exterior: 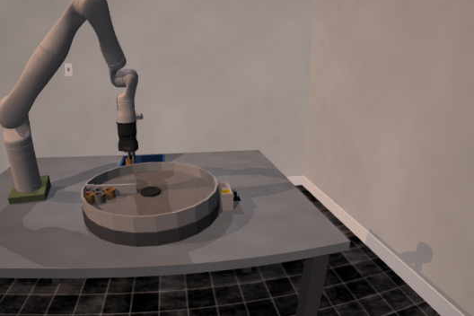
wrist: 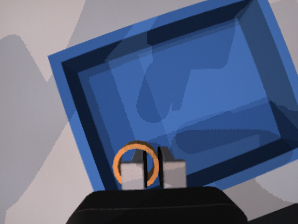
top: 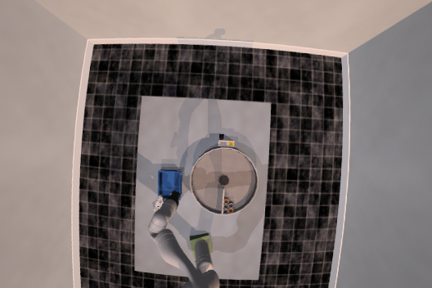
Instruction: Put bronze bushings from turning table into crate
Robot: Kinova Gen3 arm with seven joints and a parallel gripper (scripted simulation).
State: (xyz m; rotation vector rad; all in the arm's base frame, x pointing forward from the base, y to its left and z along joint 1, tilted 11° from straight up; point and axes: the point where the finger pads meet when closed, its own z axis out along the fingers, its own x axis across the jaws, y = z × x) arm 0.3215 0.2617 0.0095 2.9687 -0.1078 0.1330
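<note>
Now: hand 4 cm to the right of the blue crate, 4 cm above it and 3 cm short of it. From my hand the other things lie so: round turning table: 29 cm to the right, 16 cm ahead, 1 cm below.
</note>
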